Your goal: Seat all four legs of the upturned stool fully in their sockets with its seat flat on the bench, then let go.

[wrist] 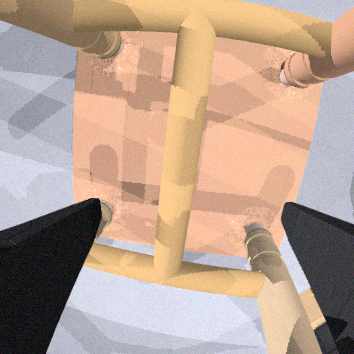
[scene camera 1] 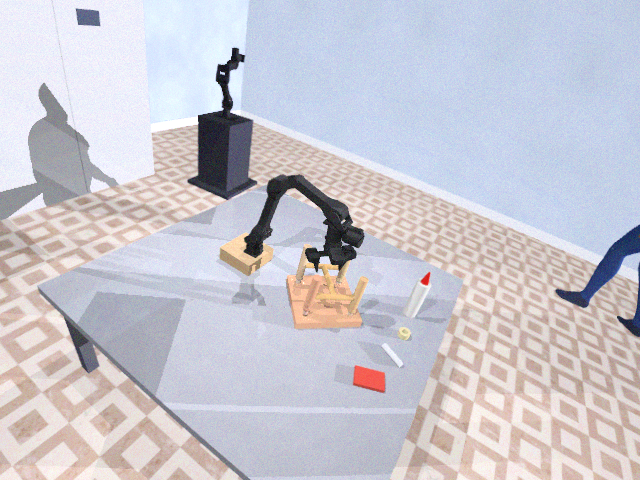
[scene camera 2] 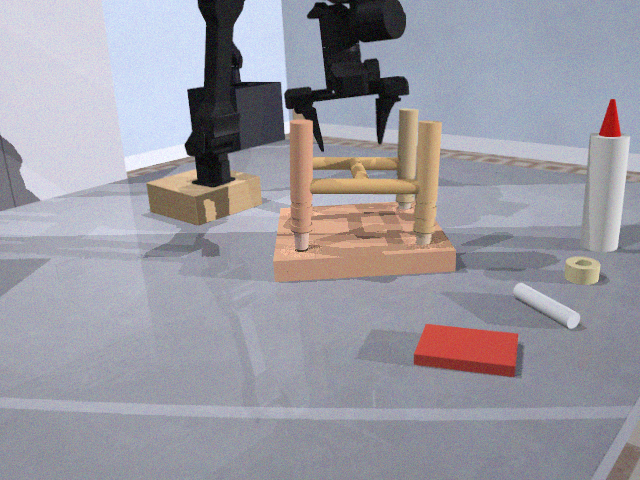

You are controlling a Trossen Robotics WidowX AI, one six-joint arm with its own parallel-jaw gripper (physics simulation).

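Places are measured from the arm's base along level axes (x right, y ahead, z up), in centimetres.
Where they show: gripper, between the fingertips: (wrist: pixel 193 209) (scene camera 1: pixel 327 271) (scene camera 2: pixel 351 147); arm's base, origin of its link: (scene camera 1: pixel 253 251) (scene camera 2: pixel 213 181).
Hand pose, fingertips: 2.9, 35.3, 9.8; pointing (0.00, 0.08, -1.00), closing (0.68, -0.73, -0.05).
Note:
Things, the pixels of their centre, and the offset from my fingertips, as dx, dy, dz. "pt": a spot on its surface instead.
- pinkish leg, middle of its body: (wrist: pixel 343 46) (scene camera 2: pixel 301 187) (scene camera 1: pixel 310 296) +12.9, -0.2, -3.3
- back right leg, a spot on its surface: (scene camera 2: pixel 407 149) pt -11.1, +4.0, -2.1
- back left leg, a spot on its surface: (wrist: pixel 285 295) (scene camera 1: pixel 305 262) pt -0.5, -9.9, -1.3
- central crossbar, middle of its body: (wrist: pixel 180 158) (scene camera 2: pixel 359 174) (scene camera 1: pixel 328 281) +0.6, +1.7, -4.1
- white bottle with a red tip, middle of its body: (scene camera 2: pixel 606 175) (scene camera 1: pixel 418 293) -16.8, +35.2, -4.5
- cream ring, middle of its body: (scene camera 2: pixel 582 270) (scene camera 1: pixel 404 333) -2.6, +35.8, -14.8
- white rod, middle of its body: (scene camera 2: pixel 545 304) (scene camera 1: pixel 392 354) +10.0, +34.2, -14.9
- red block, middle of its body: (scene camera 2: pixel 467 348) (scene camera 1: pixel 369 378) +23.8, +29.9, -15.3
The upturned stool's seat (scene camera 1: pixel 328 322) (scene camera 2: pixel 361 264) (wrist: pixel 250 150) lies flat on the bench. The pinkish leg (scene camera 1: pixel 310 297) (scene camera 2: pixel 301 175) (wrist: pixel 342 47), near right leg (scene camera 1: pixel 358 294) (scene camera 2: pixel 428 170) and back right leg (scene camera 2: pixel 407 149) stand nearly upright; pale tenon shows between each one's collar and the seat. The back left leg (scene camera 1: pixel 301 264) (wrist: pixel 285 295) also shows some tenon in the wrist view. A central crossbar (scene camera 1: pixel 327 281) (wrist: pixel 182 150) joins the two side rails. My gripper (scene camera 1: pixel 329 266) (scene camera 2: pixel 351 146) (wrist: pixel 193 209) is open and empty, pointing down above the rails. Socket depths are hidden.
A white bottle with a red tip (scene camera 1: pixel 416 298) (scene camera 2: pixel 603 191), a cream ring (scene camera 1: pixel 399 335) (scene camera 2: pixel 569 272), a white rod (scene camera 1: pixel 392 355) (scene camera 2: pixel 546 305) and a red block (scene camera 1: pixel 369 379) (scene camera 2: pixel 465 348) lie or stand right of the stool. My arm's wooden base (scene camera 1: pixel 237 255) (scene camera 2: pixel 173 203) is behind left.

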